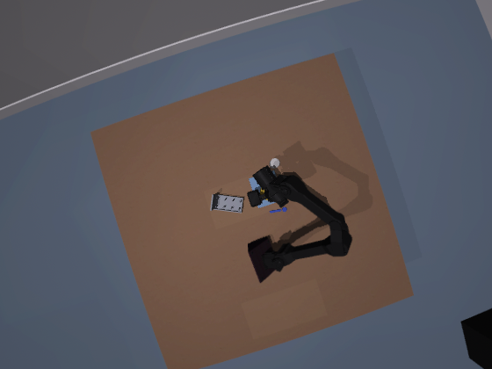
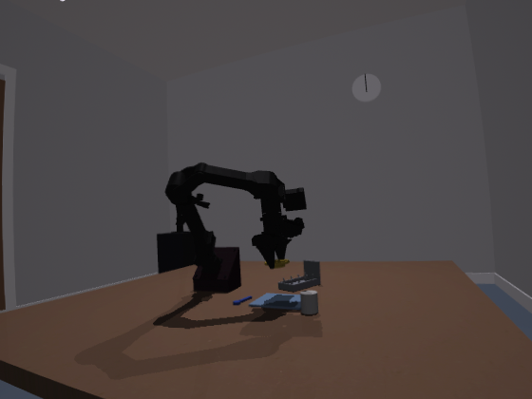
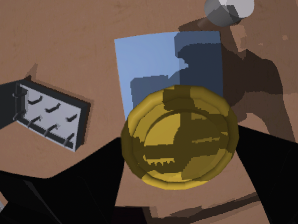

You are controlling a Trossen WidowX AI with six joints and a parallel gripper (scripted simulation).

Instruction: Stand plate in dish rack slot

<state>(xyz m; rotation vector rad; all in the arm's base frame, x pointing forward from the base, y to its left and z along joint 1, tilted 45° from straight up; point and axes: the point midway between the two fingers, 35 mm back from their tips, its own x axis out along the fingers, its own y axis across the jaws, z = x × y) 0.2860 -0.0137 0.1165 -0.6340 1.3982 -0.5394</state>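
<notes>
Right now my gripper tip is 19 cm to the right of the grey dish rack and 8 cm above it. From my gripper tip the other things lie so: light blue mat: 1 cm ahead, 10 cm below; yellow plate: 1 cm above; blue spoon: 11 cm behind, 4 cm to the right, 10 cm below.
</notes>
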